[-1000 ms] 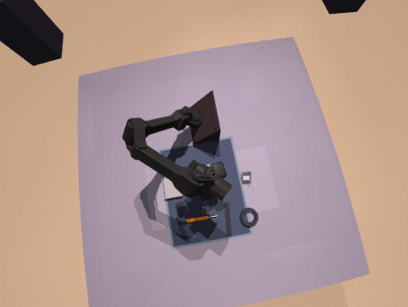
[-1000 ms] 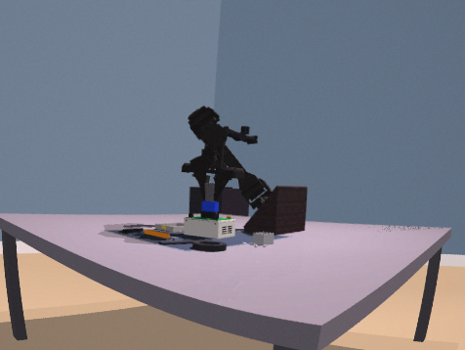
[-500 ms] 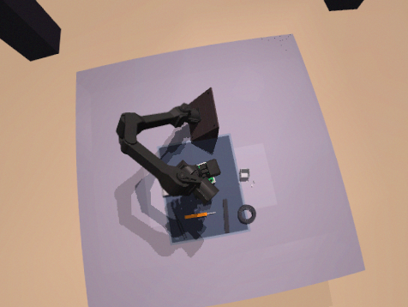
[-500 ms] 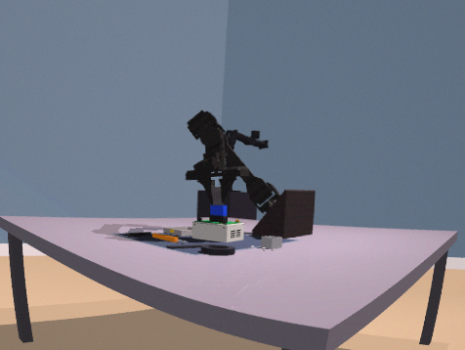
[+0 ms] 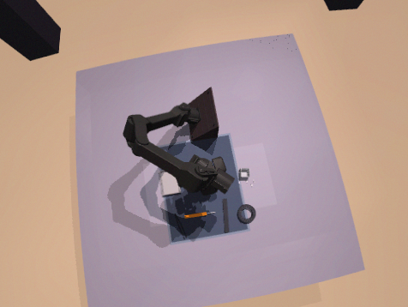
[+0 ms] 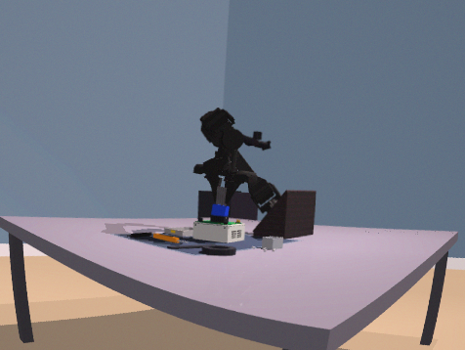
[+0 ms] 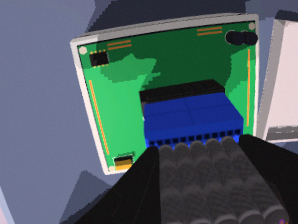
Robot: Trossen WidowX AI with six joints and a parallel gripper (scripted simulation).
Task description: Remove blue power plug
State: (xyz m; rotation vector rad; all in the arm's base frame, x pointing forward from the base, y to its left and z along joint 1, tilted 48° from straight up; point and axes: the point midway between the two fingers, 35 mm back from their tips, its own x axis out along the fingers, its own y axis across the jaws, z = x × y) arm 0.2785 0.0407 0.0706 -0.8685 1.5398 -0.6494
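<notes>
Now: the grey tray 14 cm to the right of my gripper tip and 11 cm below it. From my gripper tip the other things lie so: black bar 20 cm ahead, 11 cm below, 8 cm to the left; then dark blue mat 11 cm below, 5 cm ahead; then blue power plug 1 cm below.
</notes>
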